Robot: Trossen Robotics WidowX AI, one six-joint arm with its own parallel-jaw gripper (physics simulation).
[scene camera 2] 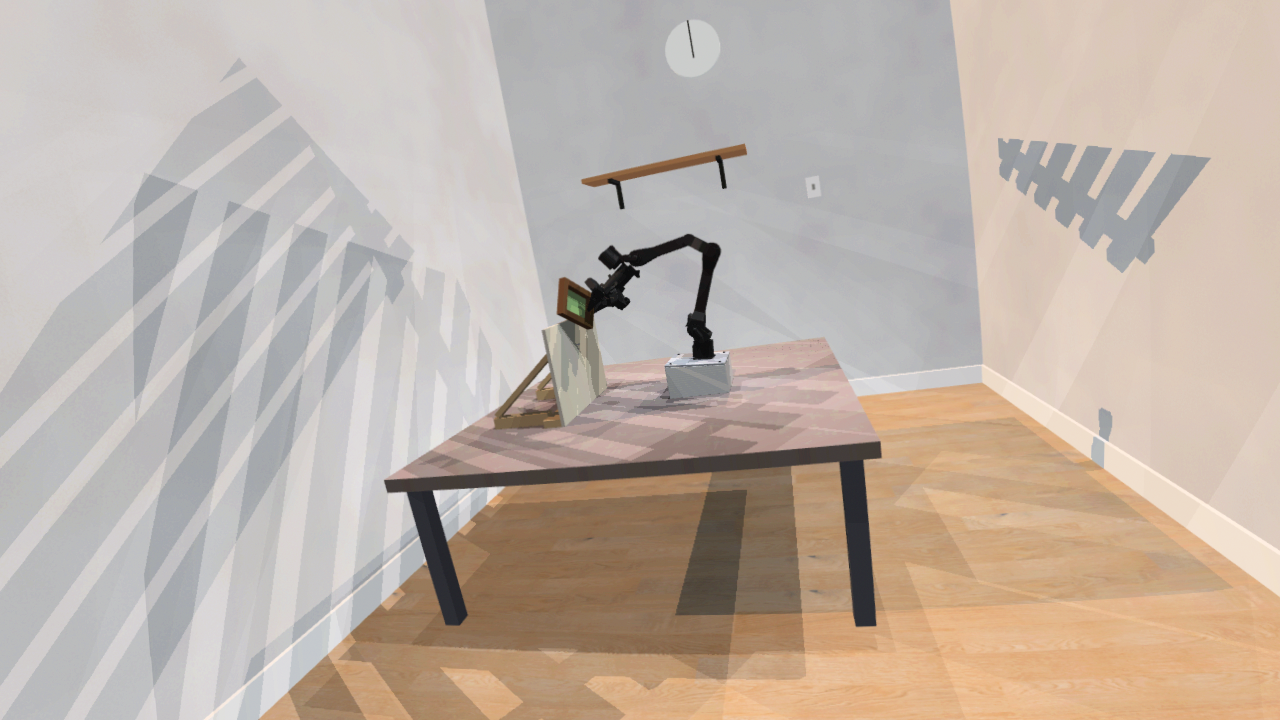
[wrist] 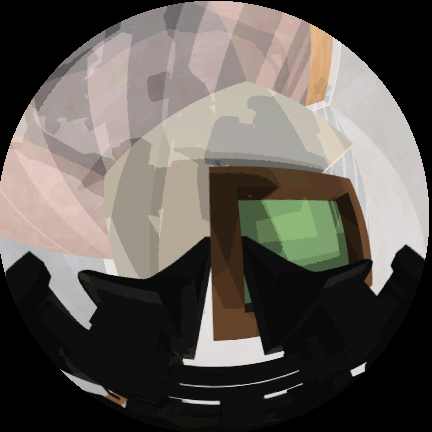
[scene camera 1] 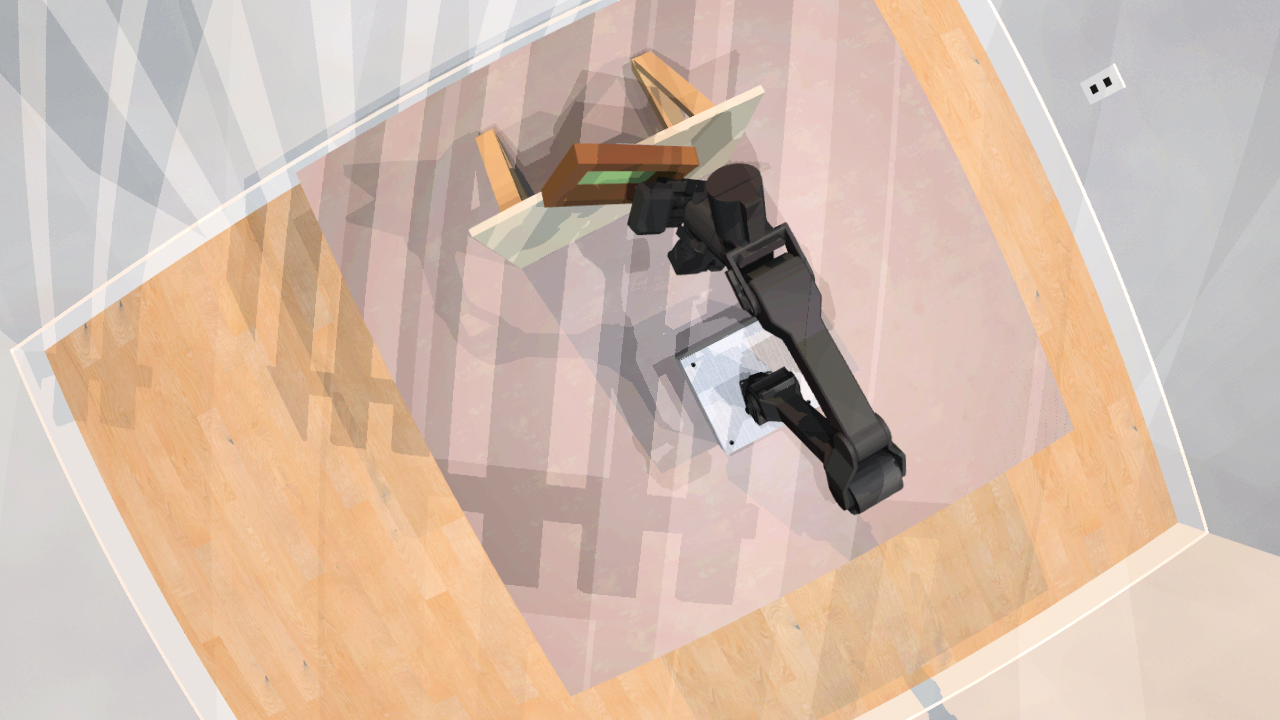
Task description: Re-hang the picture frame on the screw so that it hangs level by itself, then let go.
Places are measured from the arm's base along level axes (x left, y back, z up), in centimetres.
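Pixels of known places: gripper, between the fingertips: (scene camera 2: 589,312) (wrist: 225,241) (scene camera 1: 664,180); arm's base, origin of its link: (scene camera 2: 704,357) (scene camera 1: 759,392).
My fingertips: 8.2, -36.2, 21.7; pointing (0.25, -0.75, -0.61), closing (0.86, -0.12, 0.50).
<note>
For each thing: its middle in the pictures, then the offset to it from my fingertips, as dx, dy, dz. "spot": a spot on its surface instead. Level surfaces: height alone.
- brown picture frame, middle of its body: (wrist: 309,240) (scene camera 1: 618,175) (scene camera 2: 576,304) +6.3, -1.3, +3.9
- small dark spot, a spot on its surface: (wrist: 217,162) spot: +4.8, -4.0, -9.9
- pinkish table, height of its surface: dz -32.2
The brown picture frame (scene camera 1: 631,154) (scene camera 2: 563,299) (wrist: 224,200) with a green picture is held up at the top of the cream board (scene camera 1: 735,134) (scene camera 2: 572,376) (wrist: 132,215). Most of it stands above the board's top edge in scene camera 2. Seen from above, it is turned at an angle to the board. My gripper (scene camera 1: 660,198) (scene camera 2: 592,306) (wrist: 225,241) is shut on one side rail of the frame. A small dark spot (wrist: 217,162) on the board beside the frame's edge may be the screw. The frame's back and its hanger are hidden.
Wooden legs (scene camera 1: 501,170) (scene camera 2: 521,392) prop the board from behind on the pinkish table (scene camera 1: 537,402) (scene camera 2: 760,420). The arm's pale metal base box (scene camera 1: 716,394) (scene camera 2: 698,378) stands in front of the board. A wall shelf (scene camera 2: 666,165) hangs in the background.
</note>
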